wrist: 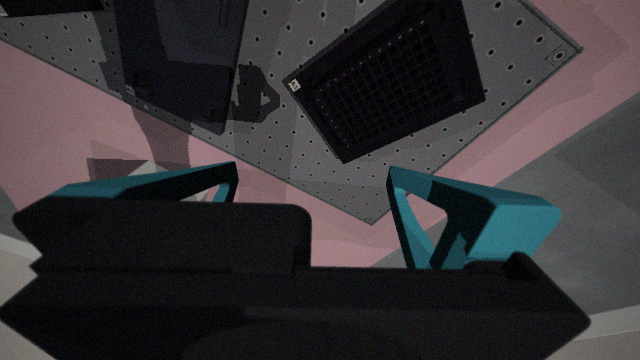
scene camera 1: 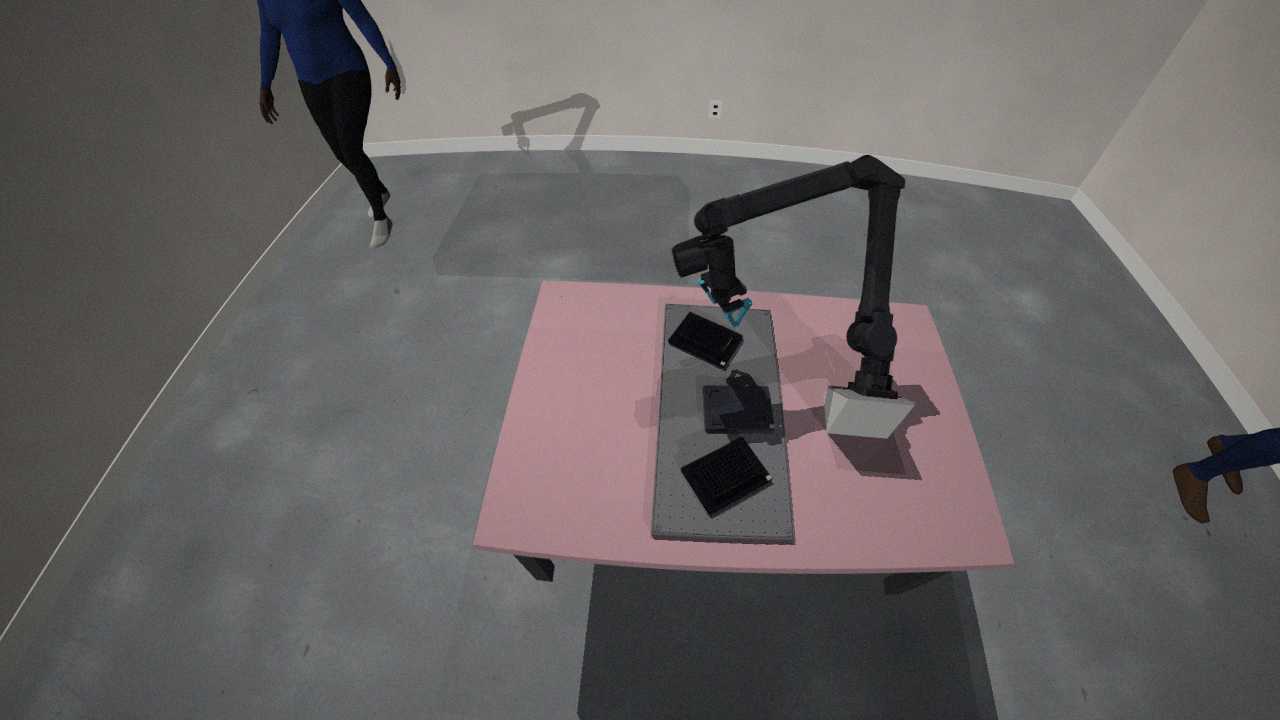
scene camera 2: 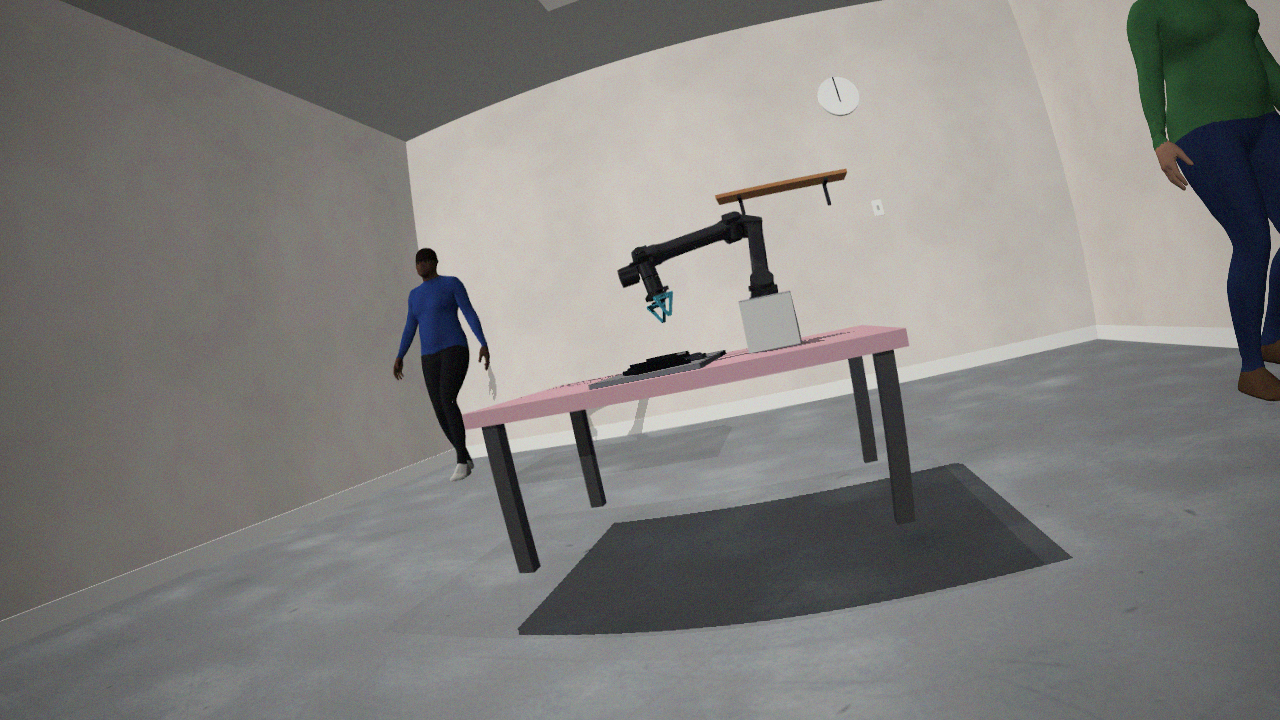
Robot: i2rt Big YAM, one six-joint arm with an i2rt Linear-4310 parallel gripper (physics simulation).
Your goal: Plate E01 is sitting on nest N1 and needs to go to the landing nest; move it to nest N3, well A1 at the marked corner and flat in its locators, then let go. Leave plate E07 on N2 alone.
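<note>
A black plate with a grid of wells (scene camera 1: 705, 339) (wrist: 390, 85) sits at the board's far end, its A1 label (wrist: 294, 85) towards the middle nest. A second black plate (scene camera 1: 725, 475) sits at the near end; its corner shows at the wrist view's top left. Between them is a dark bluish nest (scene camera 1: 716, 416) (wrist: 180, 45) with no welled plate visible on it, partly under the arm's shadow. Nest numbers and plate names are not readable, so I cannot tell E01 from E07. My gripper (scene camera 1: 723, 307) (scene camera 2: 660, 308) (wrist: 313, 172) is open and empty, well above the board's far end.
The grey perforated board (scene camera 1: 666, 447) (scene camera 2: 617, 379) (wrist: 310, 125) lies on the pink table (scene camera 1: 572, 402) (scene camera 2: 805, 356) (wrist: 325, 245). The arm's pale base block (scene camera 1: 863, 416) (scene camera 2: 769, 322) stands right of the board. A person in blue (scene camera 1: 326, 44) (scene camera 2: 438, 313) and one in green (scene camera 2: 1199, 71) stand off the table.
</note>
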